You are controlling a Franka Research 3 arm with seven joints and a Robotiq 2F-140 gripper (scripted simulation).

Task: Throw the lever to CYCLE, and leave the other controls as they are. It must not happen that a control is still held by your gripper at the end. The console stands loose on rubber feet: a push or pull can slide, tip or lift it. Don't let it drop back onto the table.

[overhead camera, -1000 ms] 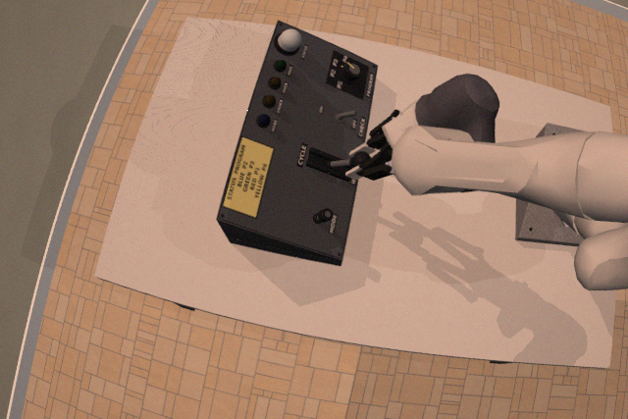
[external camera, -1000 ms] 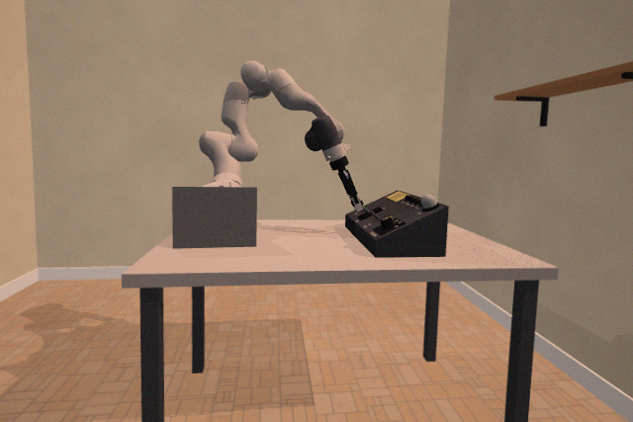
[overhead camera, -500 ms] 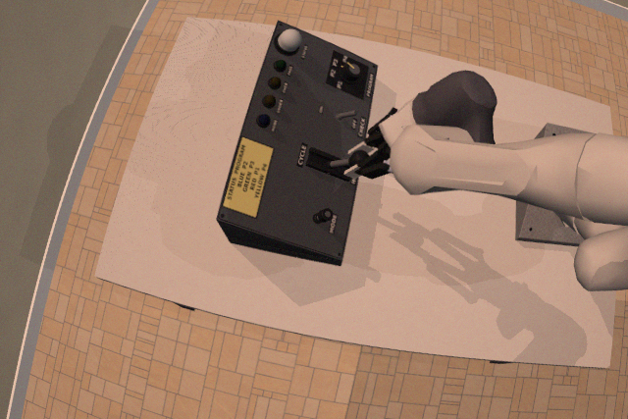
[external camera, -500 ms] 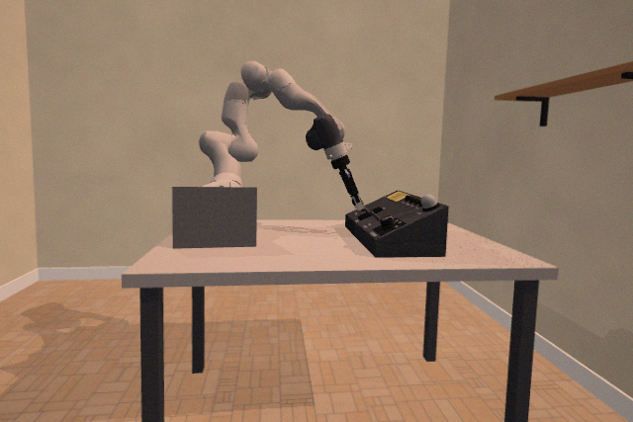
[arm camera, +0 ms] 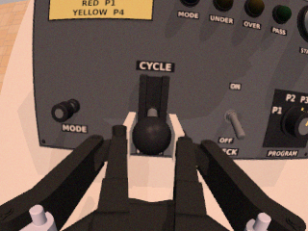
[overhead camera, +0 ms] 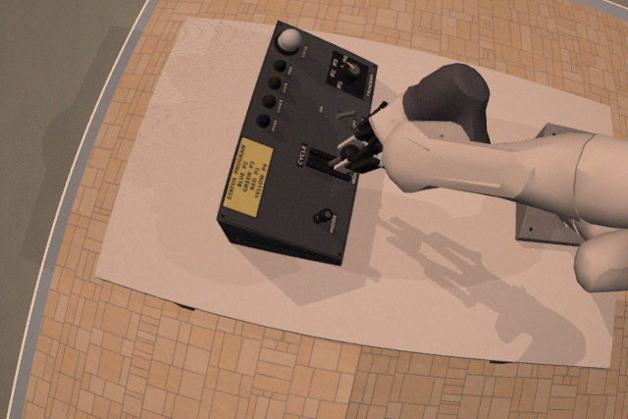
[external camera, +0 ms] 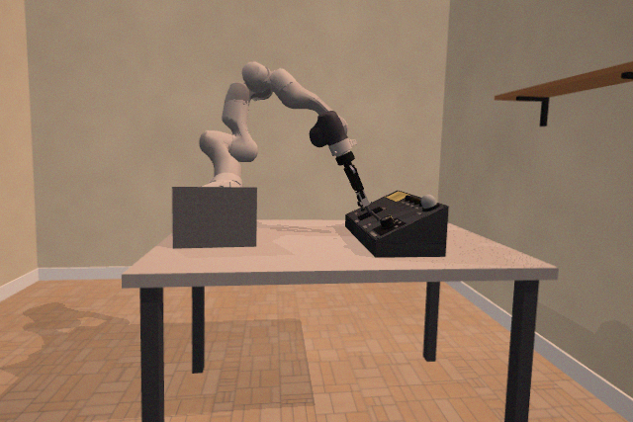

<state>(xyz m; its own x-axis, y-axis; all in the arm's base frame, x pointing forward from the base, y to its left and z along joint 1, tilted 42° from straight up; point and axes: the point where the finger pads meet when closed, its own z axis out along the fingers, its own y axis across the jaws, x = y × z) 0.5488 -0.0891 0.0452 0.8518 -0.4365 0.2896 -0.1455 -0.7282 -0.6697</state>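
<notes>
Now: hand 7 cm to the left of the dark console, 7 cm above it and 6 cm short of it. From my hand the other things lie so: mode knob: 11 cm to the left, 5 cm below, 5 cm ahead; then check toggle: 12 cm to the right, 6 cm below, 1 cm ahead; then program dial: 25 cm to the right, 5 cm below.
</notes>
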